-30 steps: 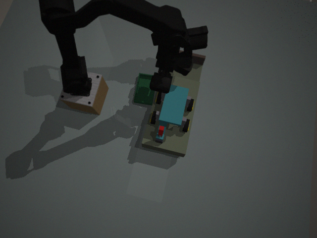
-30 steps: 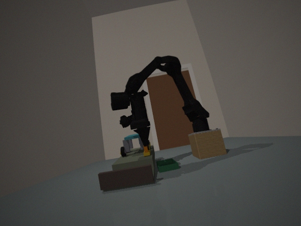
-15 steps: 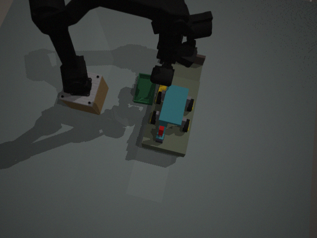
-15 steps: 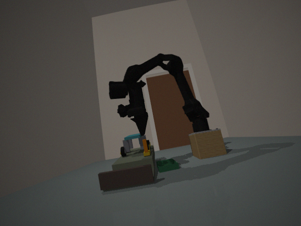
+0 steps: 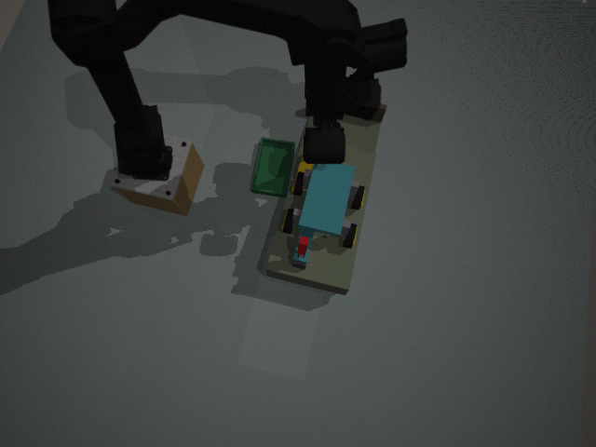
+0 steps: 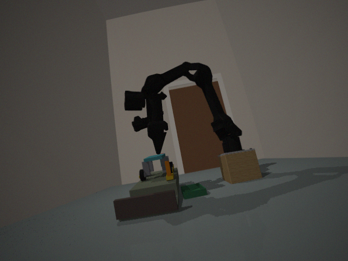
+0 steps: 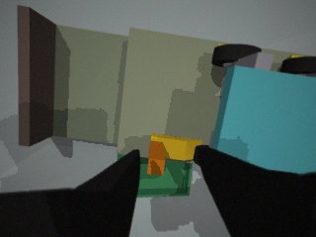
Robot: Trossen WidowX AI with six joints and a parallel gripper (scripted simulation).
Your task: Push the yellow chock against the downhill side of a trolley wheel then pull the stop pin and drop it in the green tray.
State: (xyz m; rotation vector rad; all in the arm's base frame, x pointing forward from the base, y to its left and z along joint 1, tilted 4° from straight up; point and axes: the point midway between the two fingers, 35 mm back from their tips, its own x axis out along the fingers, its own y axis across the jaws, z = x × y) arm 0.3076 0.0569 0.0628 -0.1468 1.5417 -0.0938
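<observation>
Right now the red-headed stop pin is 200 mm to the right of my gripper tip, 30 mm below it and 30 mm behind it. Also, from my gripper tip: olive ramp: 110 mm below, 100 mm to the right, 10 mm ahead; then blue trolley: 110 mm to the right, 40 mm below, 10 mm ahead; then yellow chock: 70 mm below, 30 mm behind, 20 mm to the right.
</observation>
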